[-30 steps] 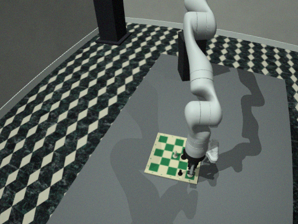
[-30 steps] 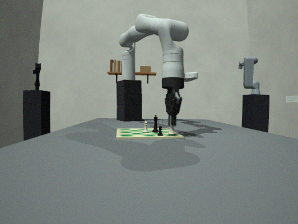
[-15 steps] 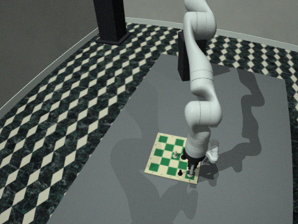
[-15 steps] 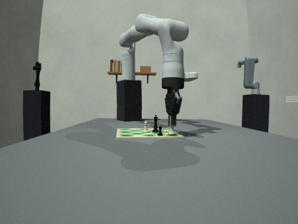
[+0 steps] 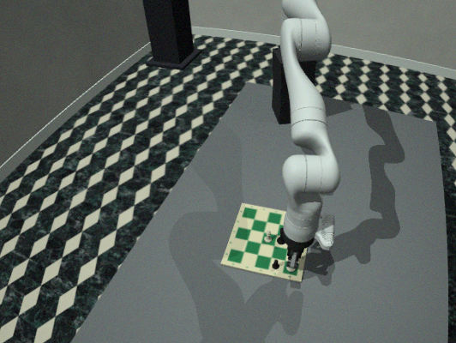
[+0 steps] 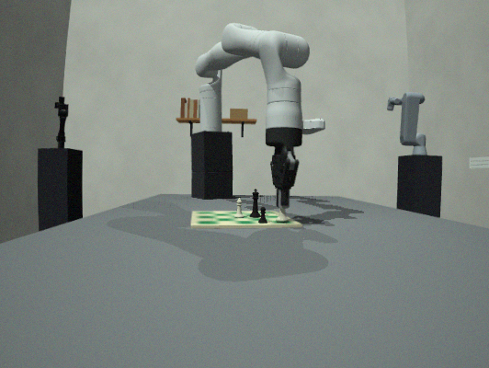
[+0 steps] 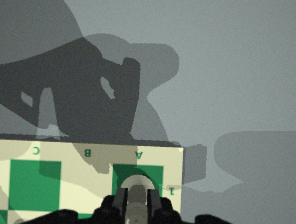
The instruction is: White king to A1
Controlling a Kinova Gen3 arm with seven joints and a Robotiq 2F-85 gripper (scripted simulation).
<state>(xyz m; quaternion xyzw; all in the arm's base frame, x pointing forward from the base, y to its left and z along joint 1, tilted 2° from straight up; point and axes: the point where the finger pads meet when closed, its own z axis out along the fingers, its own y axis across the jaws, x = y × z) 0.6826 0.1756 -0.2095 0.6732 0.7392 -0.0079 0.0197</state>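
Now: the white king 10 mm below my hand. From my hand the other things lie so: small white piece 70 mm behind, 90 mm to the right, 30 mm below; tall black piece 80 mm behind, 50 mm to the right, 20 mm below; black pawn 10 mm ahead, 40 mm to the right, 40 mm below.
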